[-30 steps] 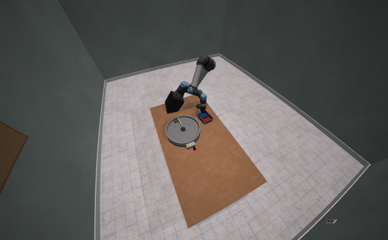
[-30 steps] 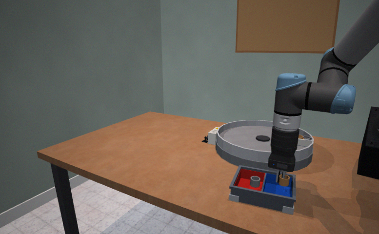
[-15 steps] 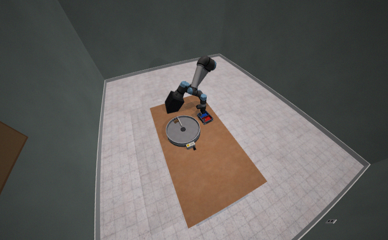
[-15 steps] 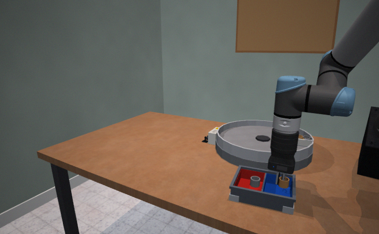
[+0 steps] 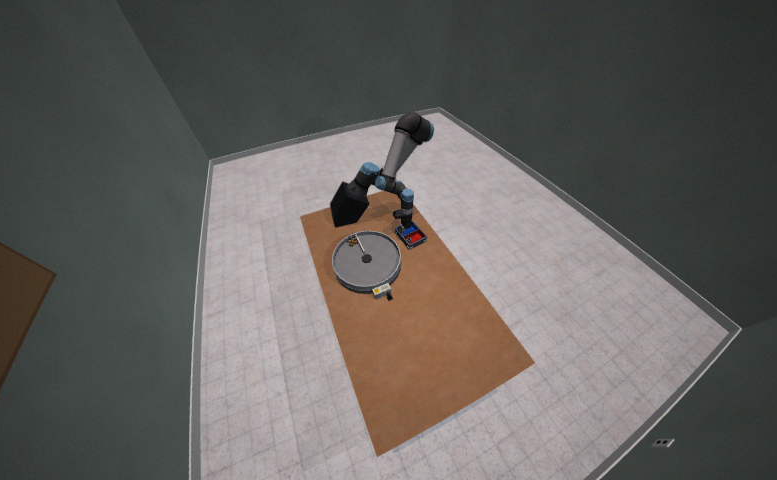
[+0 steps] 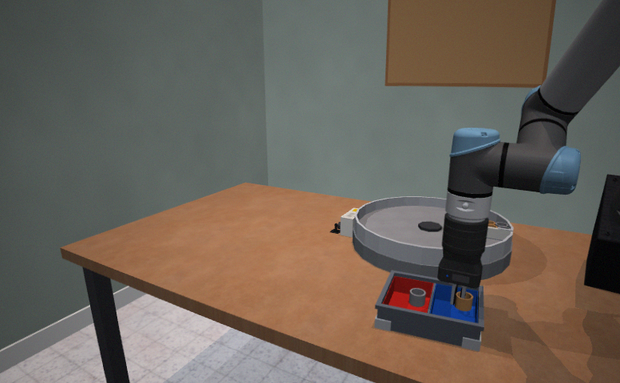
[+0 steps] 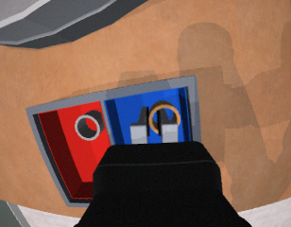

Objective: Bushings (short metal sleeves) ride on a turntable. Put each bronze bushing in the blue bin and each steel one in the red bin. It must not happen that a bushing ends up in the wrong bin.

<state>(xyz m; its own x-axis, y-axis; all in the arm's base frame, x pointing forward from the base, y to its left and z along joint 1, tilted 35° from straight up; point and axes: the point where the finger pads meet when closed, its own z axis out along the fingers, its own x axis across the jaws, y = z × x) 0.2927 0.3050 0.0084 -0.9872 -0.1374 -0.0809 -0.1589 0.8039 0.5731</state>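
My hand is 40 mm short of the bin, 50 mm to the right of it and 20 mm above it. From my hand the other things lie so: grey turntable: 180 mm ahead, 290 mm to the right, 10 mm above.
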